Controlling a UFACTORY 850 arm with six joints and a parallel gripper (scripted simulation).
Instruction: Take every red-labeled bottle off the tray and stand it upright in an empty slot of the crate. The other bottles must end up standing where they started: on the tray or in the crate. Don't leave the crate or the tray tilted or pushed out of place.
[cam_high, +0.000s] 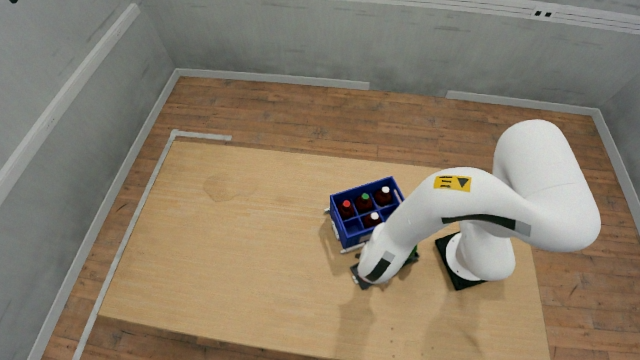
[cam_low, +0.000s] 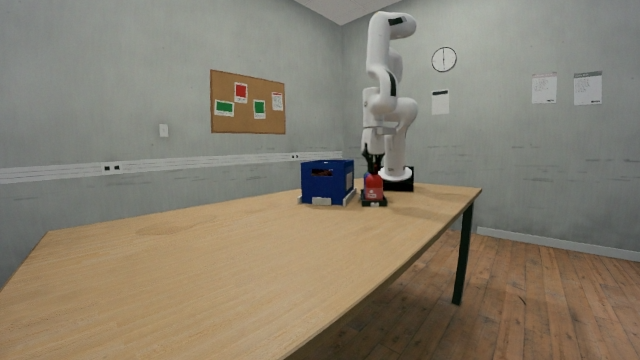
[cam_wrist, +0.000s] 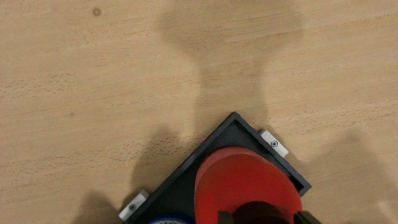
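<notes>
Now: hand 7 cm above the red-labeled bottle. Also, from my hand: blue-labeled bottle (8 cm behind, 5 cm to the right, 7 cm below); then green-labeled bottle (15 cm behind, 9 cm to the right, 7 cm below); then dark tray (8 cm behind, 5 cm to the right, 14 cm below).
</notes>
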